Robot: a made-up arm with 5 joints. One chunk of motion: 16 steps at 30 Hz.
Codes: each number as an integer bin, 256 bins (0 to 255) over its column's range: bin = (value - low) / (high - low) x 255, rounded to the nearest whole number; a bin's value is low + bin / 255 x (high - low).
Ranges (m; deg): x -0.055..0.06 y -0.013..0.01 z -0.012..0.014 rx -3.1..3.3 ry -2..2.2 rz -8.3..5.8
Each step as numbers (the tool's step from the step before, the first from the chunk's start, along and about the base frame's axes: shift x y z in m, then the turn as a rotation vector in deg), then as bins.
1 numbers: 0.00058 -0.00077 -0.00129 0.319 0.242 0.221
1 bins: 123 136 105 136 136 154
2 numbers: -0.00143 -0.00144 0.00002 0.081 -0.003 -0.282
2 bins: 119 128 118 127 121 145
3 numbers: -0.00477 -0.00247 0.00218 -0.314 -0.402 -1.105
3 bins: 111 117 139 111 97 130
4 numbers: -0.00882 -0.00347 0.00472 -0.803 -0.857 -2.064
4 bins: 102 106 164 92 69 113
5 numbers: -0.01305 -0.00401 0.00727 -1.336 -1.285 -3.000
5 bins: 93 100 189 70 43 96
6 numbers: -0.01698 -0.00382 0.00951 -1.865 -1.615 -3.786
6 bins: 84 102 211 49 23 82
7 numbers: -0.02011 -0.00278 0.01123 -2.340 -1.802 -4.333
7 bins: 77 113 228 30 12 72
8 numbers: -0.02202 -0.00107 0.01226 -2.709 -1.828 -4.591
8 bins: 73 132 238 16 10 67
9 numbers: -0.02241 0.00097 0.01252 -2.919 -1.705 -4.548
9 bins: 72 155 240 7 18 68
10 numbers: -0.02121 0.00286 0.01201 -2.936 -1.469 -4.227
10 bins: 75 176 235 7 32 74
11 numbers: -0.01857 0.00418 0.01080 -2.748 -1.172 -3.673
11 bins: 81 190 224 14 50 84
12 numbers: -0.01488 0.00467 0.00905 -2.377 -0.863 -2.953
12 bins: 89 196 206 29 69 97
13 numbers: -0.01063 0.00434 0.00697 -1.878 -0.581 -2.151
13 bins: 98 192 186 49 86 111
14 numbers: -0.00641 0.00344 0.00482 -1.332 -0.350 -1.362
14 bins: 108 182 165 70 100 125
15 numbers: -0.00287 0.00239 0.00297 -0.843 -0.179 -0.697
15 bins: 116 171 147 90 111 138
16 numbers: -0.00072 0.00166 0.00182 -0.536 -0.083 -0.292
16 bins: 120 163 136 102 116 145
